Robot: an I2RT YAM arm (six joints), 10 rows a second.
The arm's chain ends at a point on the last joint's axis. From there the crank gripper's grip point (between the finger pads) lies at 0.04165 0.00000 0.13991 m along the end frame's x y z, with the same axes.
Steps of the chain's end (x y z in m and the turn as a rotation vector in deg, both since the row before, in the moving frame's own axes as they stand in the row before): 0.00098 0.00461 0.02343 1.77 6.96 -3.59; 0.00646 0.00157 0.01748 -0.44 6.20 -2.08; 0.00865 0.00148 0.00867 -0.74 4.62 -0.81; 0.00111 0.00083 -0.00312 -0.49 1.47 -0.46; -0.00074 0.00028 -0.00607 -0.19 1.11 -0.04; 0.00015 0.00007 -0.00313 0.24 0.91 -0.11
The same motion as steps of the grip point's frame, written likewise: 0.01740 -0.00275 0.01725 1.77 6.96 -3.59; 0.02132 0.00084 0.01217 -0.44 6.20 -2.08; 0.01979 0.00260 0.00485 -0.74 4.62 -0.81; 0.00469 0.00167 -0.00424 -0.49 1.47 -0.46; 0.00196 0.00071 -0.00690 -0.19 1.11 -0.04; 0.00237 -0.00060 -0.00381 0.24 0.91 -0.11
